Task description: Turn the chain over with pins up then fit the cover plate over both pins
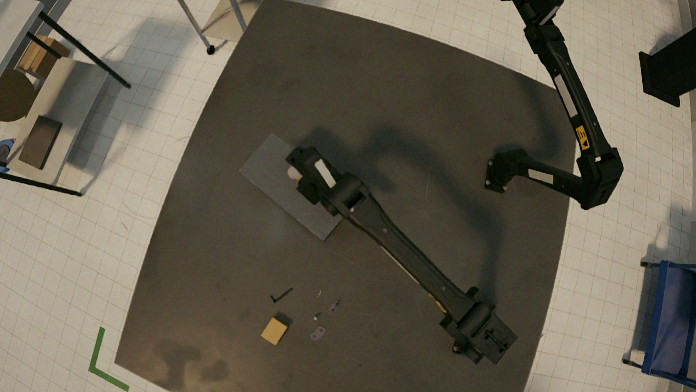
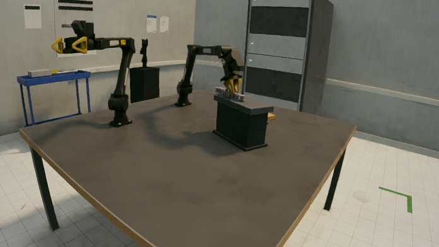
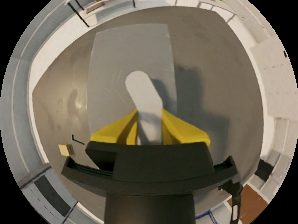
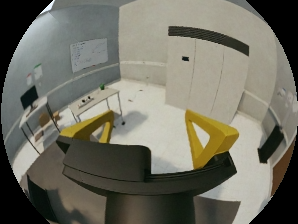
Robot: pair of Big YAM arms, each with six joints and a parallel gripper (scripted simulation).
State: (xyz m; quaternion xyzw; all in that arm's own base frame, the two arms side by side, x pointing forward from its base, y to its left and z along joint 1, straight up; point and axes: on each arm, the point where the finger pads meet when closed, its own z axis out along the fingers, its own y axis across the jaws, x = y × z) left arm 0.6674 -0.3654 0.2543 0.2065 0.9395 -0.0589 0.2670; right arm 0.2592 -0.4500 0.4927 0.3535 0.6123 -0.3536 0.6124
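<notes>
Right now my left hand is 30 mm short of the dark block, 20 mm to the right of it and 150 mm above it.
</notes>
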